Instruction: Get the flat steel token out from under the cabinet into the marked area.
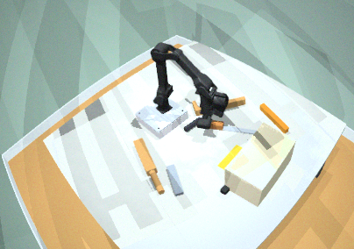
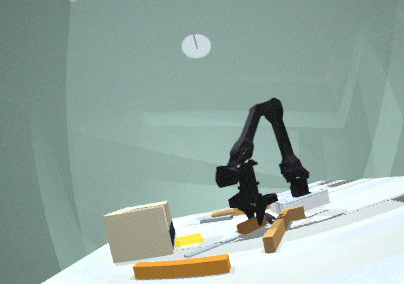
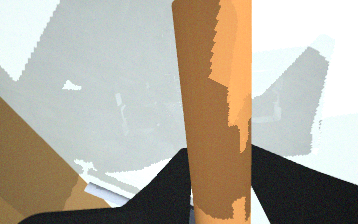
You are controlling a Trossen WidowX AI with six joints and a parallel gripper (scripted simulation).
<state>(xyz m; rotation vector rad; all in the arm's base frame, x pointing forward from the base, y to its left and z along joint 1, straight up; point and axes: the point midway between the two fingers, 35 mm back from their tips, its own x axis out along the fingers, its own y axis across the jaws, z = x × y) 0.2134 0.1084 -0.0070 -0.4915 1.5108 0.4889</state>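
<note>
The orange paddle is 30 mm ahead of my gripper tip, 370 mm to the right of it and 10 mm above it. From my gripper tip the other things lie so: orange bar: 220 mm ahead, 280 mm to the left; grey flat bar: 150 mm ahead, 320 mm to the right.
</note>
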